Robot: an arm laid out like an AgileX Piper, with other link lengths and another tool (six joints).
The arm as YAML. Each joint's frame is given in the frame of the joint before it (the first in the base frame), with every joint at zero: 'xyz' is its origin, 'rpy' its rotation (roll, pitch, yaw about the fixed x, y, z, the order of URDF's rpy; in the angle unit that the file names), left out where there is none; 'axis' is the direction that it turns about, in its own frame. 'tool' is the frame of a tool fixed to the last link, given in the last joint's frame.
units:
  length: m
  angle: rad
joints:
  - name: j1
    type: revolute
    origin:
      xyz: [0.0, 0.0, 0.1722]
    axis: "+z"
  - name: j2
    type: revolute
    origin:
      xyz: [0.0, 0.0, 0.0]
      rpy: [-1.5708, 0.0, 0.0]
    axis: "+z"
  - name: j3
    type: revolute
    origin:
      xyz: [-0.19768, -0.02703, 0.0]
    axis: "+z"
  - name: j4
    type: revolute
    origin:
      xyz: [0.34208, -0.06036, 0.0]
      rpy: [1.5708, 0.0, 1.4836]
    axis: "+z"
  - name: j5
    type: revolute
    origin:
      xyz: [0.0, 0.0, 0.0]
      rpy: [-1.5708, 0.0, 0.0]
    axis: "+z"
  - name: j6
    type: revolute
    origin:
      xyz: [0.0, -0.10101, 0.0]
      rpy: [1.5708, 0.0, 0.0]
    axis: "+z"
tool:
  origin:
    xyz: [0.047, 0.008, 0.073]
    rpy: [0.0, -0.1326, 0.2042]
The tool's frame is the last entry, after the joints.
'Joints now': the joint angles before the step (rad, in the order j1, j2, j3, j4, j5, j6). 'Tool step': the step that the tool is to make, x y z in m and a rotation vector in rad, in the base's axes. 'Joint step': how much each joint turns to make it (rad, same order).
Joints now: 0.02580 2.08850 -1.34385 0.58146 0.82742 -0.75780
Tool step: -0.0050 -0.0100 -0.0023 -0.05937 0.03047 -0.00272
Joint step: 0.00002 -0.00115 0.00012 -0.08980 0.00900 0.06694
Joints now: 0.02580 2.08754 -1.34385 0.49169 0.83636 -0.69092
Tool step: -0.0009 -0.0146 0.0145 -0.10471 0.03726 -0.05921
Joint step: 0.00447 -0.03457 -0.01276 -0.16658 0.03564 0.18327
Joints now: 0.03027 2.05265 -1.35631 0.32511 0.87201 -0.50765
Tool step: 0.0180 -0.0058 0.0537 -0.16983 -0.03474 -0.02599
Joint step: 0.05428 -0.06787 -0.09374 -0.24495 0.10251 0.22570
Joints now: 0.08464 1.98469 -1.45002 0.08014 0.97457 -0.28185
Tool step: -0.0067 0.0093 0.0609 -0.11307 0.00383 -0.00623
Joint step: 0.06986 -0.09882 -0.05412 -0.14079 0.16913 0.12963
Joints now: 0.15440 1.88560 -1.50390 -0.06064 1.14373 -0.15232
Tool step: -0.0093 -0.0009 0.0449 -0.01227 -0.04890 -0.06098
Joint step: 0.00687 -0.12248 0.01652 -0.03047 0.06476 0.07138
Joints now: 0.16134 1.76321 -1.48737 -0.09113 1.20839 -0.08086
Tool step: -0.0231 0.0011 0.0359 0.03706 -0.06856 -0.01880
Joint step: 0.00002 -0.19283 0.11186 0.02274 0.00850 0.01517
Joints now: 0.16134 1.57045 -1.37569 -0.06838 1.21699 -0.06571
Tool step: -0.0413 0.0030 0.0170 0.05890 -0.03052 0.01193
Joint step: -0.00002 -0.23815 0.19106 0.05813 0.00685 -0.01773
